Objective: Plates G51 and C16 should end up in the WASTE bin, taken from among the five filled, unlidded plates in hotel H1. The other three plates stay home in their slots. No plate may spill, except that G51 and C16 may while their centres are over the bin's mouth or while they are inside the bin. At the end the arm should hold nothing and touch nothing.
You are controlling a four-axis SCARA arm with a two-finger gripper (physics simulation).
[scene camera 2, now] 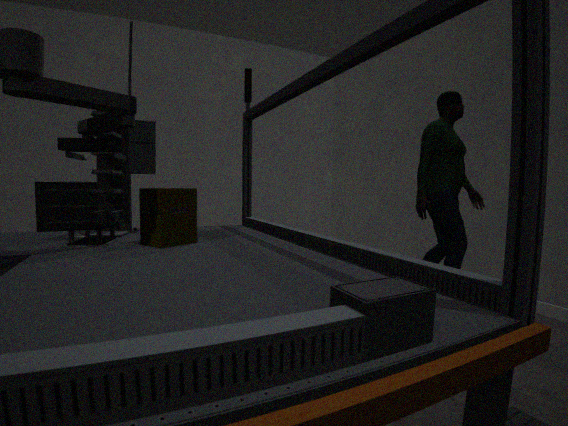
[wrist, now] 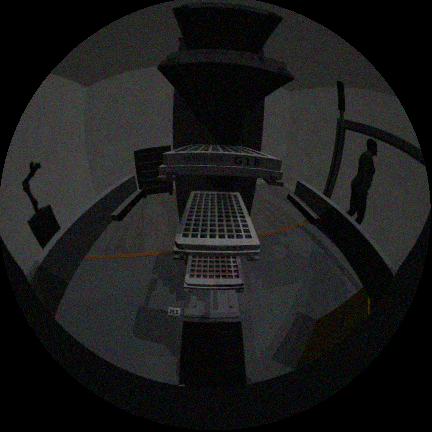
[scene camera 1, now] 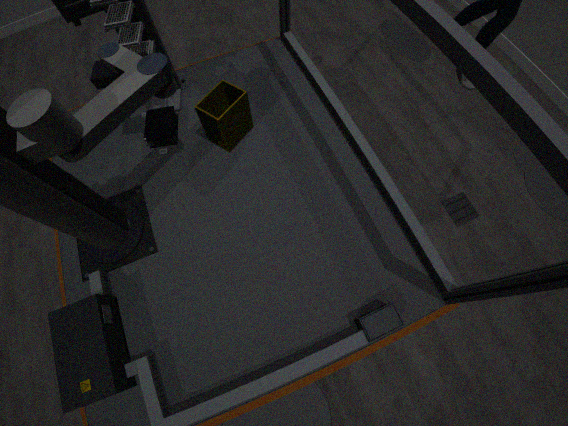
Labels:
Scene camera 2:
gripper: 104,157
grey box: 395,324
hotel column: 113,202
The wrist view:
gripper: 217,182
hotel column: 206,124

